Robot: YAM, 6 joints.
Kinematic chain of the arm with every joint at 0, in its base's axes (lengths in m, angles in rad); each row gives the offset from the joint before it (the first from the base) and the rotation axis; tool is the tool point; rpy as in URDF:
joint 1: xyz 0 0 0.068 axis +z
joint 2: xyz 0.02 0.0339 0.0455 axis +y
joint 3: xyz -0.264 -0.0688 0 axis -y
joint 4: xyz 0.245 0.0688 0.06 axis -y
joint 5: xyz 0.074 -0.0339 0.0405 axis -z
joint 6: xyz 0.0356 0 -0.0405 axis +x
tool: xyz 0 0 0 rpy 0 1.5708 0
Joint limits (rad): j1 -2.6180..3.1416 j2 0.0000..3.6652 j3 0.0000..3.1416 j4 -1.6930..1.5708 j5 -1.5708..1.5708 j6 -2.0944..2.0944
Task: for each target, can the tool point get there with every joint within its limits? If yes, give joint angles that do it. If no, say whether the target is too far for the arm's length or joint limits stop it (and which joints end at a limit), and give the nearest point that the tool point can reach.
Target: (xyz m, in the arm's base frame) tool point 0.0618 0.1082 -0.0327
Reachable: yes | joints 1.2744 2.3207 0.3159 0.1208 0.8828 1.3130
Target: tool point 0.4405 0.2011 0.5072
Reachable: yes | joints 0.4236 2.3155 2.5068 0.8413 -0.0627 1.6321
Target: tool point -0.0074 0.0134 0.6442
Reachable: yes | joints 0.2026 0.8985 1.9363 -0.1488 -0.4232 -0.5418
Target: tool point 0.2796 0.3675 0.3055
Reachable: yes | joints 0.8896 1.9911 1.3848 1.0036 -0.4119 -1.7021
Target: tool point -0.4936 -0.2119 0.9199
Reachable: no: too far | nearest point -0.3112 -0.1727 0.6410 | short by 0.336 m
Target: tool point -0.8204 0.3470 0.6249
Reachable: no: too far | nearest point -0.5154 0.2180 0.4304 | short by 0.384 m
